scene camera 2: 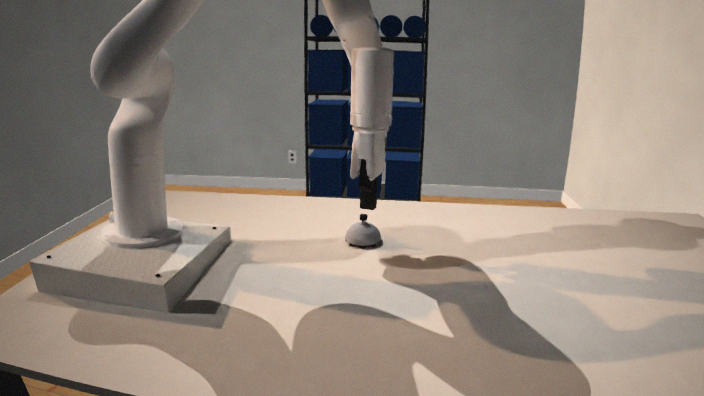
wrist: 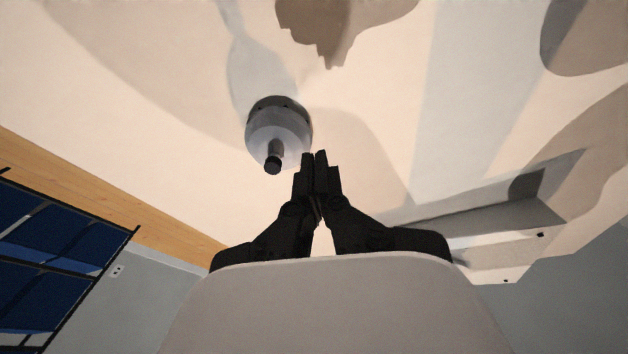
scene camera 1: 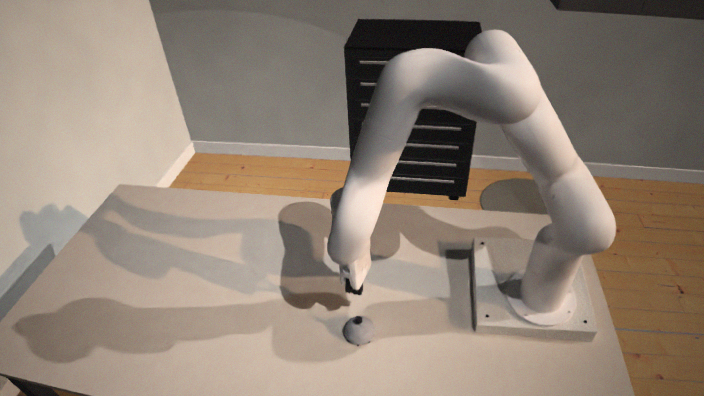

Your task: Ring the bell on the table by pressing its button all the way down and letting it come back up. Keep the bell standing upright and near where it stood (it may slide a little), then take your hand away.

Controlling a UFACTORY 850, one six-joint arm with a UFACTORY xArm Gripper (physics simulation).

Path:
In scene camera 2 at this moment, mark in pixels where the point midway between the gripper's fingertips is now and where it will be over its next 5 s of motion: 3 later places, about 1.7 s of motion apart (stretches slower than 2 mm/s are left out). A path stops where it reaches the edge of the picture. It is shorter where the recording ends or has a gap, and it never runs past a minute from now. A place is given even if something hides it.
My gripper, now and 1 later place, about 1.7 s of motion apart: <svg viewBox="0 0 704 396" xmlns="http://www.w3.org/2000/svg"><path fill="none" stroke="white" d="M368 208L360 214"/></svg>

